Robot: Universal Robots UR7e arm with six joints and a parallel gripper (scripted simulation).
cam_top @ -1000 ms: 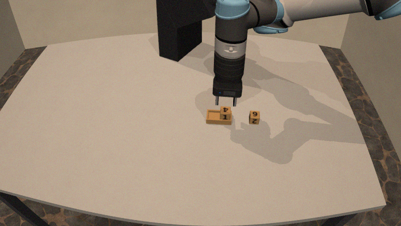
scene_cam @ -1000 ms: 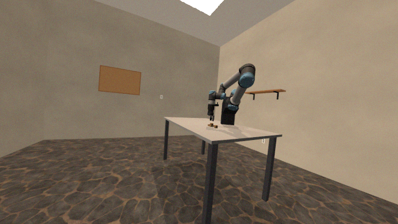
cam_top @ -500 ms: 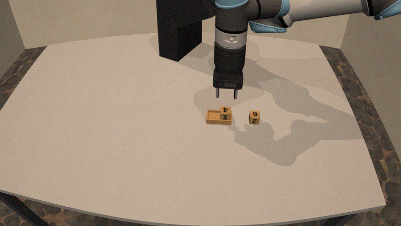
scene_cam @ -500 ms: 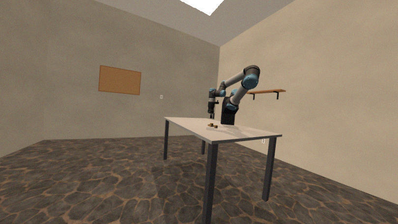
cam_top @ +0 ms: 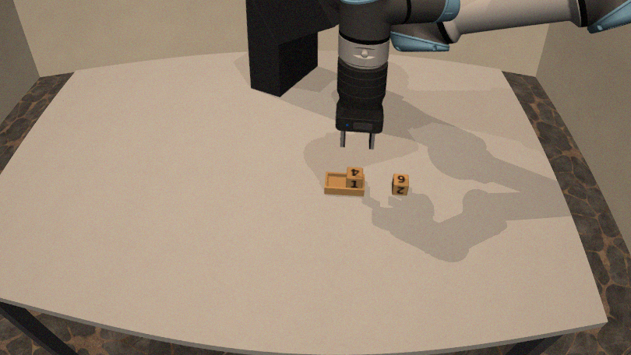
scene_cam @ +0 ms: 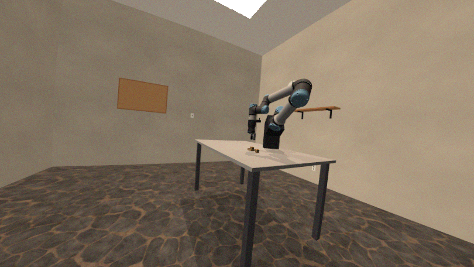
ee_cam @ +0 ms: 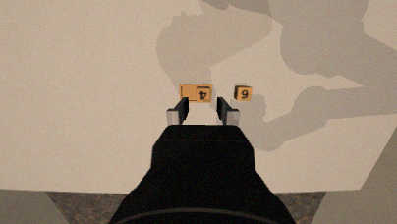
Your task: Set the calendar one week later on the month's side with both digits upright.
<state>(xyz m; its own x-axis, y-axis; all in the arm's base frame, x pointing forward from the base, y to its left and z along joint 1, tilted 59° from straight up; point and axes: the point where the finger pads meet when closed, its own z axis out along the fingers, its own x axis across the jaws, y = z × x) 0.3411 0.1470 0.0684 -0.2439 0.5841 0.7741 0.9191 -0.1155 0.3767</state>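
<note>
Now: hand 2 cm past the cube, 9 cm to the right of it and 11 cm above it. Also, from my hand: orange tray: 2 cm to the right, 12 cm below.
</note>
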